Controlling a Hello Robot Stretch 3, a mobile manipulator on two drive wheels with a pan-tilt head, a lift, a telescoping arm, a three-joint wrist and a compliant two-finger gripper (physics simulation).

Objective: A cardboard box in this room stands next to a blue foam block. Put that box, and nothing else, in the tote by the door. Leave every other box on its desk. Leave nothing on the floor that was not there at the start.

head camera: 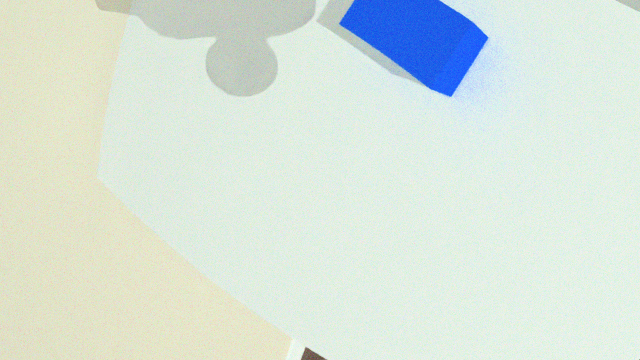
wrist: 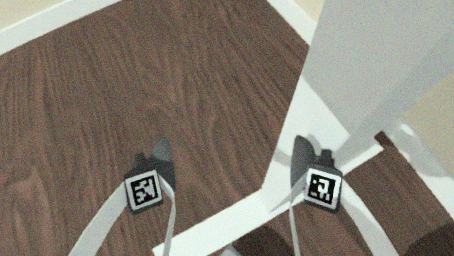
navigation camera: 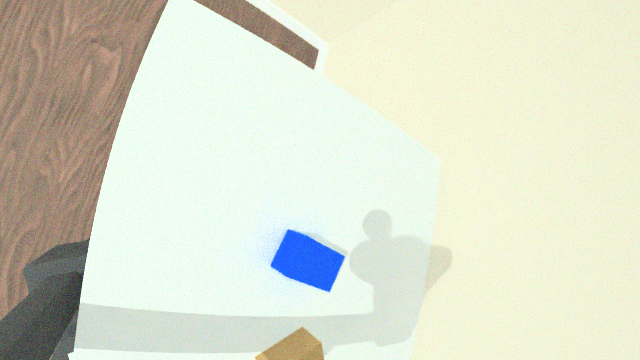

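Places are measured from the robot's base along level axes (x left, y down, z back), in millimetres.
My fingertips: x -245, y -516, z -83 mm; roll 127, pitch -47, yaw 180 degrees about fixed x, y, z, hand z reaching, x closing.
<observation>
Ahead of a thing's pixels: the offset from my fingertips to its top centre. "spot": to the spot under its first point. Level surfaces: height alone.
A blue foam block {dx +71, dy -480, dz +167 mm} (head camera: 413,42) lies on a white desk top {dy -435 mm} (head camera: 358,201) near its upper edge in the head view. It also shows in the navigation view (navigation camera: 308,260). A tan cardboard box {spot: dx +118, dy -459, dz +296 mm} (navigation camera: 292,346) shows at the bottom edge of the navigation view, close to the blue block; most of it is cut off. My gripper (wrist: 232,155) shows only in the wrist view. It is open and empty, held over wooden floor beside a white desk leg (wrist: 366,63).
A cream wall (head camera: 44,178) runs along the desk's side. Brown wood floor {dy +515 mm} (navigation camera: 103,96) lies beyond the desk. A white baseboard (wrist: 46,24) borders the floor. Shadows of my head and arm fall on the desk top.
</observation>
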